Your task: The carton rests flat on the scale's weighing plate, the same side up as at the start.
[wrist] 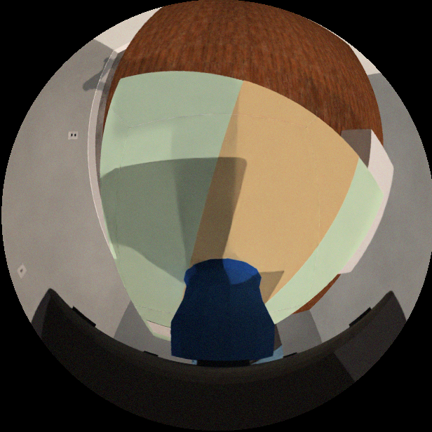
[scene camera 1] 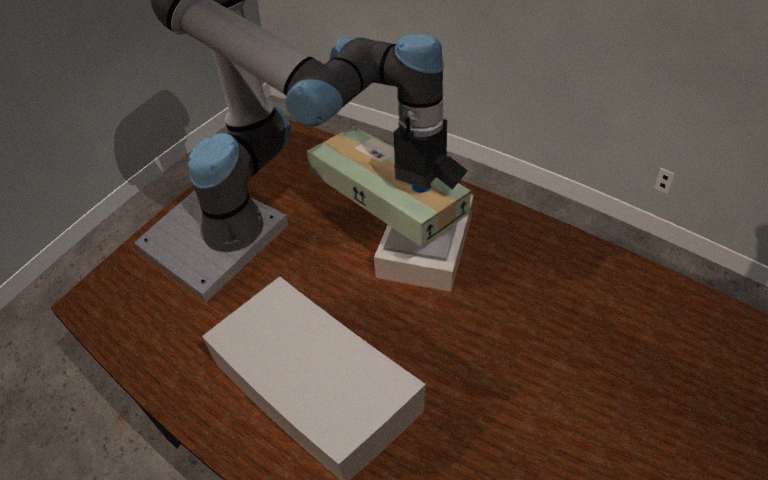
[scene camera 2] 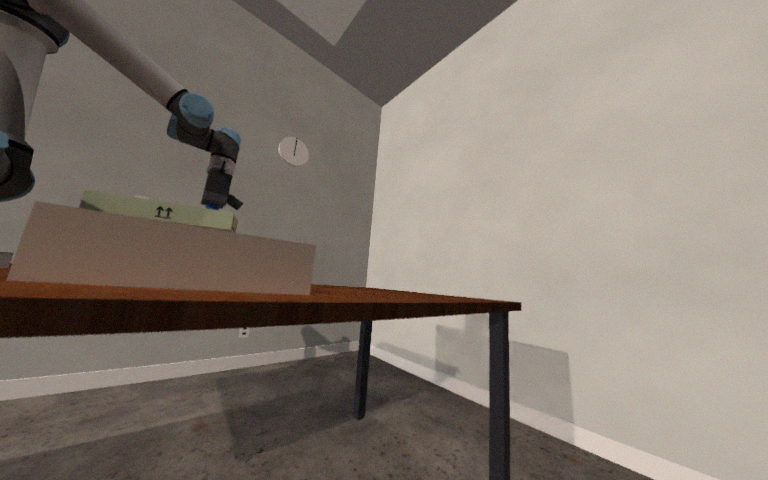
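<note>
The green carton, with tan tape and black up-arrows on its sides, hangs on my suction cup, which meets its top near one end. The carton looks about level, label side up. It is low over the scale; part of the grey weighing plate shows under its near end. Its far end reaches well past the scale toward the robot base. Whether its underside touches the plate cannot be told. The scale is hidden in scene camera 2, behind the large white block.
The large white block lies on the wooden table, toward the front. The robot's grey base plate is at the left. Walls stand behind the table.
</note>
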